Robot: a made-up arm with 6 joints. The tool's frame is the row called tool.
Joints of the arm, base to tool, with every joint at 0 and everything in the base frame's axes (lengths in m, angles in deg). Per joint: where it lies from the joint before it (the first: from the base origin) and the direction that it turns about. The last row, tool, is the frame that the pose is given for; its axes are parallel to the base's.
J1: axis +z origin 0 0 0.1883
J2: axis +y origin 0 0 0
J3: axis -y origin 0 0 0.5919
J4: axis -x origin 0 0 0
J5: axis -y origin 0.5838 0 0
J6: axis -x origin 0 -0.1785 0
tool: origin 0 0 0
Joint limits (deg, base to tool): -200..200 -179.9..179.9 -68..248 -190..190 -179.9..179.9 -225..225
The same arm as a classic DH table. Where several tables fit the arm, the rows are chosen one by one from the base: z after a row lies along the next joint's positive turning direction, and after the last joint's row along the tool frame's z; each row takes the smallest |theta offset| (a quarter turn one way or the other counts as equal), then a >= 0, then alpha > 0; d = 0 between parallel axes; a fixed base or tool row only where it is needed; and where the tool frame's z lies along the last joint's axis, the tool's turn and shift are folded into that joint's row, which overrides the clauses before.
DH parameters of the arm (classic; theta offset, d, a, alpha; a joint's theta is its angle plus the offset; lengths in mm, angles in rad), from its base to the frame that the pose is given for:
J1: 0 188.3 0 -1.5708
J2: -1.5708 0 591.9 3.1416
J3: 0 0 0 -1.5708
J4: 0 -583.8 0 1.5708
J5: 0 178.5 0 -1.5708
J6: 1.5708 0 0 1.5708
tool (fixed): -1.5708 0 0 0
Joint limits (rad, base to tool): -3.4907..3.4907 -3.1398..3.1398 -1.1868..4.3284 -3.3161..3.3161 -3.1398..3.1398 -3.927..3.927

